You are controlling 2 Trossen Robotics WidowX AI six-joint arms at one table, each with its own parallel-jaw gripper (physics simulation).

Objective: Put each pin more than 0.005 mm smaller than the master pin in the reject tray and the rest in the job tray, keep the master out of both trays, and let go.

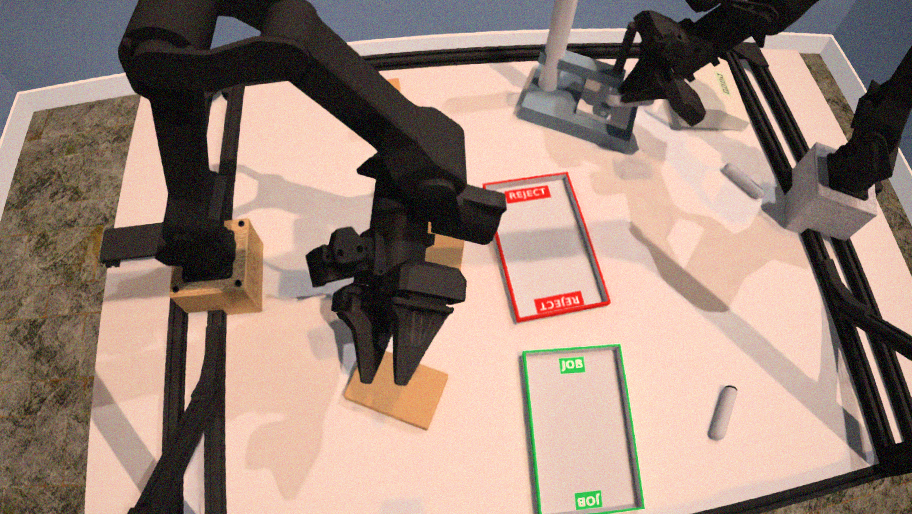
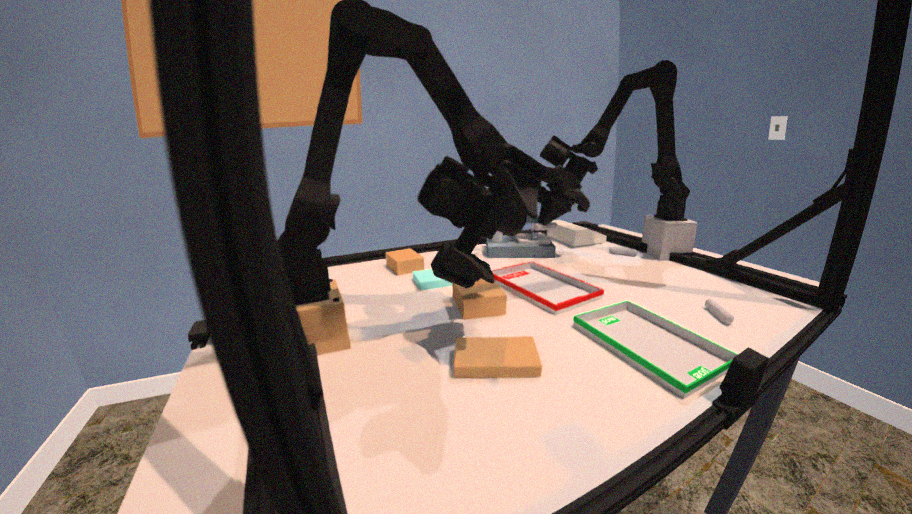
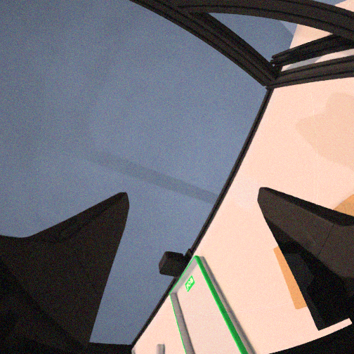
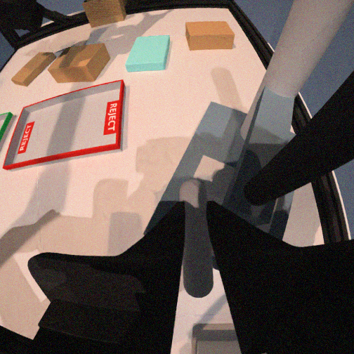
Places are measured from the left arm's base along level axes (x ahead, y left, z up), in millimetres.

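Where they show: left gripper, fingertip midpoint: (image 1: 382, 384) (image 2: 511, 249); right gripper, fingertip midpoint: (image 1: 621, 96) (image 2: 540, 224); left arm's base, link origin: (image 1: 208, 256) (image 2: 305, 295); right arm's base, link origin: (image 1: 846, 177) (image 2: 670, 218).
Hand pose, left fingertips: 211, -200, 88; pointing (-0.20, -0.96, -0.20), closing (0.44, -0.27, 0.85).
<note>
Things, the pixels of their top centre, and the offset from my left fingertips, as dx, dy, dz. "spot": a spot on its surface instead.
- grey pin, top centre: (image 1: 746, 177) (image 2: 623, 247) +558, +279, -142
- job tray, top centre: (image 1: 583, 429) (image 2: 651, 334) +218, -47, -143
- reject tray, top centre: (image 1: 544, 240) (image 2: 542, 280) +217, +204, -143
- flat wooden block, top centre: (image 1: 395, 385) (image 2: 496, 350) +6, +33, -143
- teal block, top centre: (image 2: 440, 273) +57, +337, -144
- pale box, surface spot: (image 2: 576, 234) spot: +490, +392, -122
- stand's tall post, surface spot: (image 1: 560, 38) spot: +272, +453, -20
My left gripper (image 1: 383, 382) (image 3: 194, 196) is open and empty above a wooden block. My right gripper (image 1: 624, 98) (image 4: 194, 207) is shut on a grey pin (image 4: 197, 260), its rounded tip over the blue-grey gauge stand (image 1: 574, 130) (image 2: 520, 249); whether it touches the stand is unclear. One grey pin (image 1: 742, 180) (image 2: 622, 251) lies near the right arm's base. Another pin (image 1: 722, 412) (image 2: 719, 311) lies right of the job tray (image 1: 532, 434) (image 2: 629, 355) (image 3: 220, 302). The reject tray (image 1: 589, 242) (image 2: 578, 300) (image 4: 62, 158) shows no pin inside. I cannot tell which pin is the master.
A flat wooden block (image 1: 399, 395) (image 2: 498, 357) lies under my left gripper. Other wooden blocks (image 2: 480, 303) (image 4: 210, 36) and a teal block (image 2: 431, 279) (image 4: 148, 53) lie left of the stand. A pale box (image 2: 576, 234) is behind my right gripper. The stand's tall post (image 1: 560, 38) rises beside it.
</note>
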